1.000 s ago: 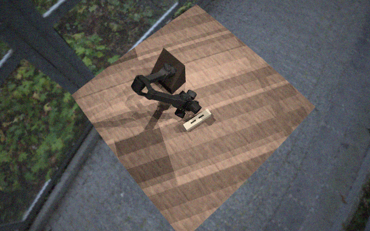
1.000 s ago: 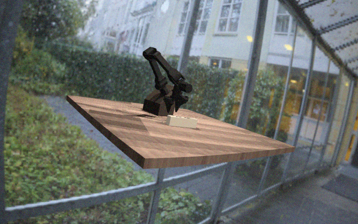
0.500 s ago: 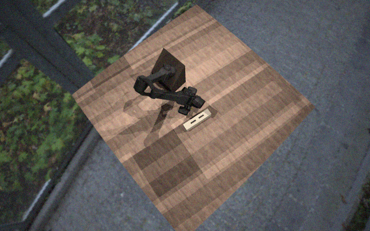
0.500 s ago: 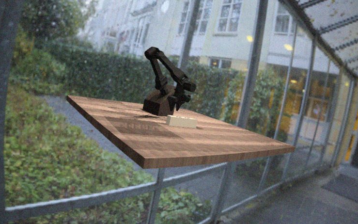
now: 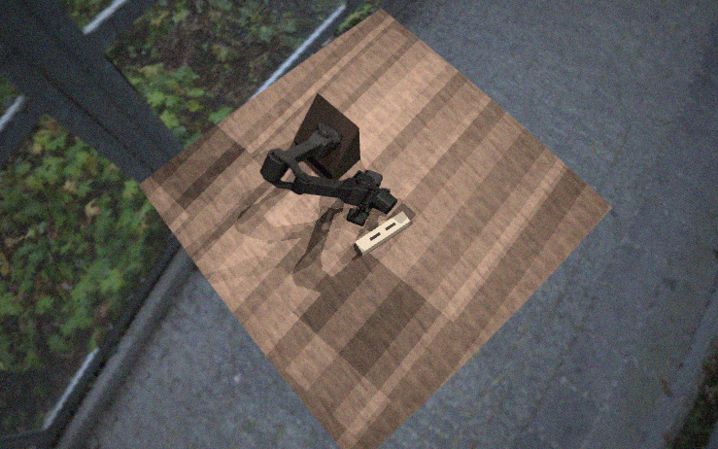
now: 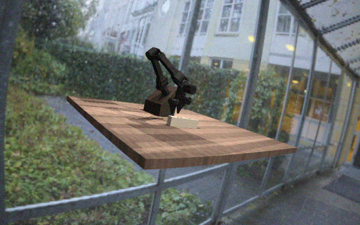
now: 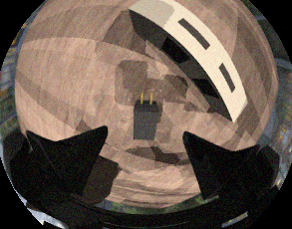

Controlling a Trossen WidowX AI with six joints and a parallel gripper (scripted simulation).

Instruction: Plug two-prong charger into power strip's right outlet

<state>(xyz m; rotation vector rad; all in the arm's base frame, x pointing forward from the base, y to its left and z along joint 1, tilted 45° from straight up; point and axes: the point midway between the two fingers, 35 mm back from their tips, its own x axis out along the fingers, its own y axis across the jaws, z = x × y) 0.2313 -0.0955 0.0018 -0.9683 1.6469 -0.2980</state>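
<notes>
Right now the two-prong charger is 4 cm below my gripper tip, 1 cm to the left of it and 1 cm ahead of it.
</notes>
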